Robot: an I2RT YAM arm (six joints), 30 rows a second.
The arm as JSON. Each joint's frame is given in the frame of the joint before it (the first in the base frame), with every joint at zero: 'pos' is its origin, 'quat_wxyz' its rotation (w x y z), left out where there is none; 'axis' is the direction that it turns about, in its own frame. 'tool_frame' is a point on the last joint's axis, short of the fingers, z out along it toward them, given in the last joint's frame.
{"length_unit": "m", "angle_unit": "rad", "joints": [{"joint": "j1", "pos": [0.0, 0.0, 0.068], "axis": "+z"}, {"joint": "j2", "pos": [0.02, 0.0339, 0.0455], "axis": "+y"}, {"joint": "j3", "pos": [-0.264, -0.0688, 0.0], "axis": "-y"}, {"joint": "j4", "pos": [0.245, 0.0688, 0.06], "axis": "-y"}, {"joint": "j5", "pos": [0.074, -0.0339, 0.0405], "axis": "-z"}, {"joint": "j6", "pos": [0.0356, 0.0, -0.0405], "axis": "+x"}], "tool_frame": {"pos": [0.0, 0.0, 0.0], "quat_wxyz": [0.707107, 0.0, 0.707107, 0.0]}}
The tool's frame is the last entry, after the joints.
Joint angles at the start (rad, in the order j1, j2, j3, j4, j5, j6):
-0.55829 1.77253 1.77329 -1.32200 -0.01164 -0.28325
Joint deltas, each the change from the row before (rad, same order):
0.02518 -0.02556 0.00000 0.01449 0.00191 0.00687
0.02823 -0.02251 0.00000 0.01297 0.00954 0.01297
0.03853 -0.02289 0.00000 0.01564 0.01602 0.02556
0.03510 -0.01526 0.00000 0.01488 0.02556 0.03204
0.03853 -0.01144 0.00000 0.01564 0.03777 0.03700
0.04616 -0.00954 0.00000 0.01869 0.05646 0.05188
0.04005 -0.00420 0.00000 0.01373 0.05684 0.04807
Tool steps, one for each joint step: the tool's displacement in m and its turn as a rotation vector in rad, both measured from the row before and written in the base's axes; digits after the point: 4 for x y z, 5 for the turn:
0.0010 0.0094 0.0087 -0.02076 -0.03416 0.01805
0.0014 0.0099 0.0076 -0.02205 -0.02819 0.01298
0.0025 0.0127 0.0078 -0.02378 -0.03124 0.00906
0.0028 0.0106 0.0054 -0.02420 -0.02281 -0.00411
0.0035 0.0109 0.0043 -0.03010 -0.01882 -0.01035
0.0044 0.0125 0.0040 -0.03966 -0.02085 -0.02442
0.0039 0.0105 0.0023 -0.03667 -0.01479 -0.02763

